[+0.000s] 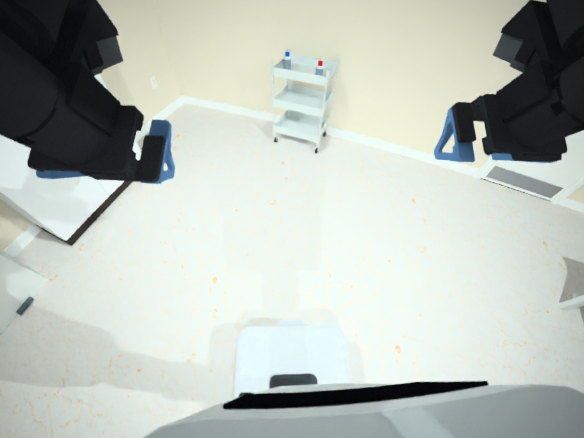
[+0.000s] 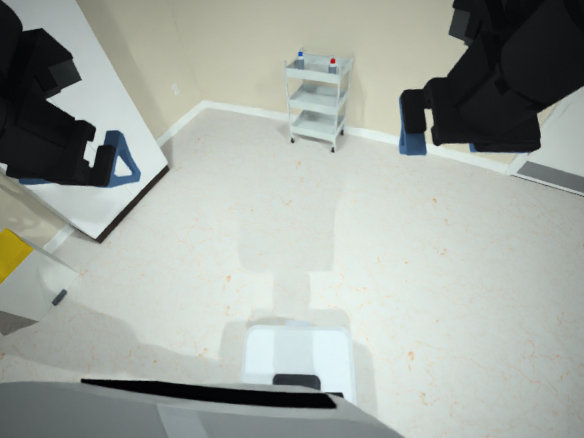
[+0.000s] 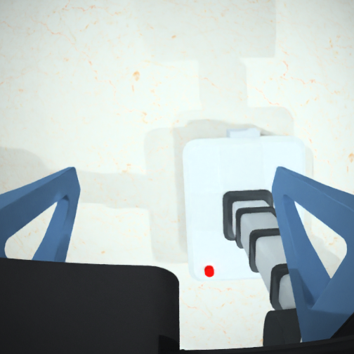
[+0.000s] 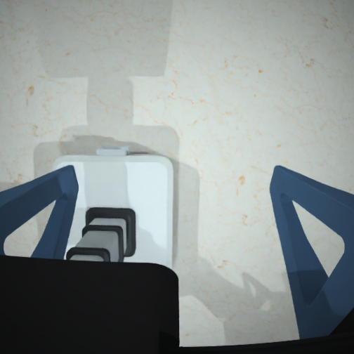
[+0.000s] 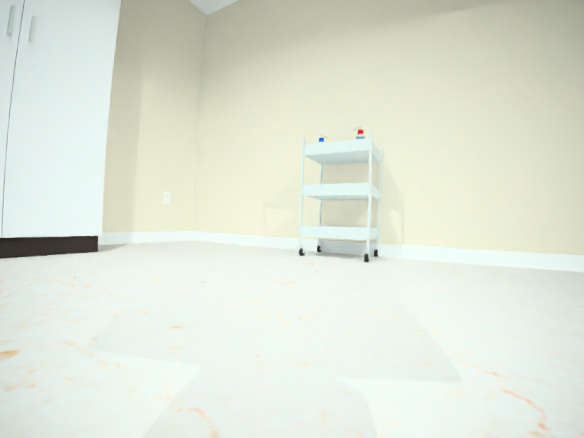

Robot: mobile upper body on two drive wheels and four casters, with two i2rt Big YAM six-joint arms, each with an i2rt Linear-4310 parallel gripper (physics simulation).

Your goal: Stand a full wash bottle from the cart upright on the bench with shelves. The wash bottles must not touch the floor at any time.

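Places are measured from the left arm's base along level axes (x ahead, y left, z up), in centimetres.
Pixels of known places: left gripper, fingertip midpoint: (image 1: pixel 138 171) (image 2: pixel 111 176); right gripper, fingertip midpoint: (image 1: pixel 464 155) (image 2: pixel 436 148).
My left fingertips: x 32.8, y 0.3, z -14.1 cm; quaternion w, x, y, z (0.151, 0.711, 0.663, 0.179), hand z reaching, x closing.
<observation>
For each thing: its top centre in the pictures, then the offset to it from my left fingertips. "pt": a spot on its surface instead.
- wash bottle with a blue cap, middle of its top: (image 5: pixel 322 134) (image 2: pixel 301 48) (image 1: pixel 288 48) dx +184.3, dy -25.5, dz -43.3 cm
- wash bottle with a red cap, middle of its top: (image 5: pixel 359 126) (image 2: pixel 331 54) (image 1: pixel 319 57) dx +167.1, dy -47.8, dz -43.3 cm
- white three-tier cart, surface spot: (image 5: pixel 337 149) (image 2: pixel 313 78) (image 1: pixel 300 78) pt dx +165.1, dy -34.4, dz -59.1 cm
- white bin, surface spot: (image 1: pixel 15 285) pt dx +20.5, dy +152.6, dz -111.0 cm
A wash bottle with a blue cap (image 1: pixel 287 63) (image 2: pixel 300 62) (image 5: pixel 321 140) and a wash bottle with a red cap (image 1: pixel 320 69) (image 2: pixel 332 67) (image 5: pixel 360 134) stand upright on the top tray of the white three-tier cart (image 1: pixel 300 76) (image 2: pixel 312 75) (image 5: pixel 337 149). The cart stands by the far wall. How full each bottle is cannot be told. My left gripper (image 1: pixel 111 172) (image 2: pixel 79 177) (image 3: pixel 175 177) and my right gripper (image 1: pixel 490 155) (image 2: pixel 452 147) (image 4: pixel 173 176) are open and empty, raised high and far from the cart. The bench with shelves cannot be made out.
A tall white cabinet (image 2: pixel 120 110) (image 5: pixel 60 130) stands at the left. A white bin (image 1: pixel 15 285) (image 2: pixel 42 280) with a yellow top is nearer at the left. A door (image 2: pixel 562 145) is at the right. Part of an unidentified pale object (image 1: pixel 574 285) shows at the right edge.
</observation>
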